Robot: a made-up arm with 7 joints. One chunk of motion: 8 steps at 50 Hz.
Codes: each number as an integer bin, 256 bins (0 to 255) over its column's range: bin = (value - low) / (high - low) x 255, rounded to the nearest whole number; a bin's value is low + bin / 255 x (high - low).
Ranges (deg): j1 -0.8..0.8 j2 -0.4..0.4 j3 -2.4..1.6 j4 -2.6..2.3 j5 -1..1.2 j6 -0.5..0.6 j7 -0.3..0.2
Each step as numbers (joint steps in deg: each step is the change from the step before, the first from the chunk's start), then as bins.
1 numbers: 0.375 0.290 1.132 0.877 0.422 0.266 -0.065
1 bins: 187 220 225 181 165 178 120
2 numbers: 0.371 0.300 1.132 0.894 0.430 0.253 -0.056
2 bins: 187 223 225 182 166 175 124
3 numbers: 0.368 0.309 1.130 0.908 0.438 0.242 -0.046
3 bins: 186 226 225 183 167 172 130
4 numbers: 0.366 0.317 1.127 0.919 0.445 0.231 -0.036
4 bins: 186 229 225 183 167 169 135
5 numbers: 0.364 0.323 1.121 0.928 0.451 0.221 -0.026
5 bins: 186 230 224 184 168 167 140
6 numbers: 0.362 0.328 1.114 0.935 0.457 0.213 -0.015
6 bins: 185 232 224 184 169 165 145
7 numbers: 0.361 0.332 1.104 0.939 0.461 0.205 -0.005
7 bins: 185 233 223 184 169 163 150
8 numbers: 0.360 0.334 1.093 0.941 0.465 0.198 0.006
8 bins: 185 234 223 184 170 162 156
